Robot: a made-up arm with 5 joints. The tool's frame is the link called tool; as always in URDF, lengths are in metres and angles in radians. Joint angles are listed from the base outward.
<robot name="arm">
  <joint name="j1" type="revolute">
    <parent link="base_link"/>
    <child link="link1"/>
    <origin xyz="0 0 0.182" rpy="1.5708 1.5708 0"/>
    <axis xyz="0 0 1"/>
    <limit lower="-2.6" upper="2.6"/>
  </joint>
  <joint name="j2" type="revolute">
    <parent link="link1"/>
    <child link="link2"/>
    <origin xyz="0.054 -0.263 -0.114" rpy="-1.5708 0 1.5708"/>
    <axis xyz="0 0 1"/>
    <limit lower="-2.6" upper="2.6"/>
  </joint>
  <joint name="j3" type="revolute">
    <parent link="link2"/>
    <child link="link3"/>
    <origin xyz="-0.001 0.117 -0.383" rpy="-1.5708 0 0"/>
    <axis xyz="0 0 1"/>
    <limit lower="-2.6" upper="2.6"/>
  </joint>
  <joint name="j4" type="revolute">
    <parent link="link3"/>
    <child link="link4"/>
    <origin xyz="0.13 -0.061 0.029" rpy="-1.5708 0 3.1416"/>
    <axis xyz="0 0 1"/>
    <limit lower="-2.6" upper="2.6"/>
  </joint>
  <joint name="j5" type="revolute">
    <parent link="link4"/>
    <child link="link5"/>
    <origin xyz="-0.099 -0.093 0.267" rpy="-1.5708 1.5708 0"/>
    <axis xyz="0 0 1"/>
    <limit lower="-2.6" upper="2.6"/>
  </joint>
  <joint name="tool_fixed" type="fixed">
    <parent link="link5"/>
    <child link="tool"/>
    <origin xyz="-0.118 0.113 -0.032" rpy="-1.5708 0 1.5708"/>
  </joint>
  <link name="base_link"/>
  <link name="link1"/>
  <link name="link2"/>
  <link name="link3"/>
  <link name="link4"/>
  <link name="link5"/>
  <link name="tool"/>
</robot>
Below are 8 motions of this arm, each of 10 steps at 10 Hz.
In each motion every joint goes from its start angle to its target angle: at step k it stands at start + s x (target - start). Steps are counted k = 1, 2, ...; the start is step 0. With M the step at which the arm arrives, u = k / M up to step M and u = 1 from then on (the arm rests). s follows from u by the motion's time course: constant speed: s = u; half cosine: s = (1 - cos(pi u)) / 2; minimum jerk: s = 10 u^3 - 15 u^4 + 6 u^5.
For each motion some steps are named. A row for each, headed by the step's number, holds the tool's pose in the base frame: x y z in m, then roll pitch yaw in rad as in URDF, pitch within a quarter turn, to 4 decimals.
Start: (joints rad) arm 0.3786 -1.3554 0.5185 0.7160 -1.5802
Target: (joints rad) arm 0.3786 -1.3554 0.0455 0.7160 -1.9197
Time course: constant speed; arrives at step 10
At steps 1, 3, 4, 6, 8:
1: 0.2828 -0.0780 -0.0760 1.7003 1.0387 1.1615
3: 0.2663 -0.0611 -0.0594 1.7142 1.1005 1.1719
4: 0.2580 -0.0520 -0.0519 1.7239 1.1312 1.1783
6: 0.2417 -0.0328 -0.0385 1.7504 1.1920 1.1951
8: 0.2256 -0.0122 -0.0273 1.7888 1.2518 1.2198

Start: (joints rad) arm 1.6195 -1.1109 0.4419 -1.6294 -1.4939
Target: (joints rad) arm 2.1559 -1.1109 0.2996 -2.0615 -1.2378
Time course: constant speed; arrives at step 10
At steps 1, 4, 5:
1: 0.3457 -0.1997 0.0045 2.7761 0.1861 0.3457
4: 0.3439 -0.1789 0.0235 2.8532 0.0917 0.2934
5: 0.3440 -0.1705 0.0295 2.8821 0.0600 0.2812

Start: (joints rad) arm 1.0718 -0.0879 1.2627 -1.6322 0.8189
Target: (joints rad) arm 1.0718 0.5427 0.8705 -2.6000 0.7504
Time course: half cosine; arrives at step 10
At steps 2, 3, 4, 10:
2: 0.5696 0.1358 0.1906 -0.2240 -0.7991 -1.5741
3: 0.5362 0.1613 0.2031 -0.1497 -0.8637 -1.7025
4: 0.4906 0.1941 0.2148 -0.0168 -0.9231 -1.8947
10: 0.2374 0.3320 0.1940 0.6801 -0.7740 -2.7662

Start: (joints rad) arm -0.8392 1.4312 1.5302 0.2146 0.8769
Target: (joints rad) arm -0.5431 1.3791 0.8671 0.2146 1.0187
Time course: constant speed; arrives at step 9
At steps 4, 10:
4: -0.6336 0.6703 0.1467 0.9422 0.2335 1.7339
10: -0.5100 0.6318 0.2044 0.7094 -0.0974 1.4206

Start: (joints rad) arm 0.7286 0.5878 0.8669 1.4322 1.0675
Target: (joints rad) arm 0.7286 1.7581 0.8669 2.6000 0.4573
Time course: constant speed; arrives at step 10
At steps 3, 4, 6, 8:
3: -0.0781 0.5266 -0.0391 0.4585 -0.3199 2.1914
4: -0.1159 0.5230 -0.0637 0.5712 -0.2453 2.3649
6: -0.1846 0.4992 -0.1078 0.8213 -0.1726 2.7250
8: -0.2387 0.4599 -0.1422 1.0754 -0.2175 3.0823

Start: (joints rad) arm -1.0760 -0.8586 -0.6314 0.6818 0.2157
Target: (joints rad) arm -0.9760 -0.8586 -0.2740 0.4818 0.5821
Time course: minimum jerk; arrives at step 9
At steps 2, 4, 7, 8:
2: 0.0216 0.4281 0.2673 -0.4450 0.3842 0.0223
4: 0.0448 0.3789 0.2558 -0.4212 0.2953 -0.0447
7: 0.0704 0.2976 0.2285 -0.4000 0.1583 -0.1598
8: 0.0726 0.2878 0.2244 -0.3988 0.1423 -0.1739

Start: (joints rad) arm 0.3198 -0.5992 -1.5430 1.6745 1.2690
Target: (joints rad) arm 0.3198 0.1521 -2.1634 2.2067 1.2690
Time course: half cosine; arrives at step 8
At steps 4, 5, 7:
4: -0.4690 0.3313 -0.5656 -1.4993 0.6474 2.5163
5: -0.4639 0.2555 -0.6164 -1.4123 0.8099 2.6429
7: -0.4305 0.1533 -0.6736 -1.2787 1.0296 2.8398

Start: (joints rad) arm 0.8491 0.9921 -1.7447 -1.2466 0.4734
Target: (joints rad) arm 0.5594 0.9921 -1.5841 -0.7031 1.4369
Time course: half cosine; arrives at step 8
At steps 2, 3, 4, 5, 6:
2: -0.2705 -0.2842 -0.4186 2.7702 -0.3789 -1.5337
3: -0.3234 -0.2598 -0.4200 2.8022 -0.2728 -1.6530
4: -0.3787 -0.2277 -0.4183 2.8373 -0.1488 -1.7807
5: -0.4257 -0.1935 -0.4131 2.8717 -0.0252 -1.8936
6: -0.4590 -0.1640 -0.4060 2.9017 0.0799 -1.9766

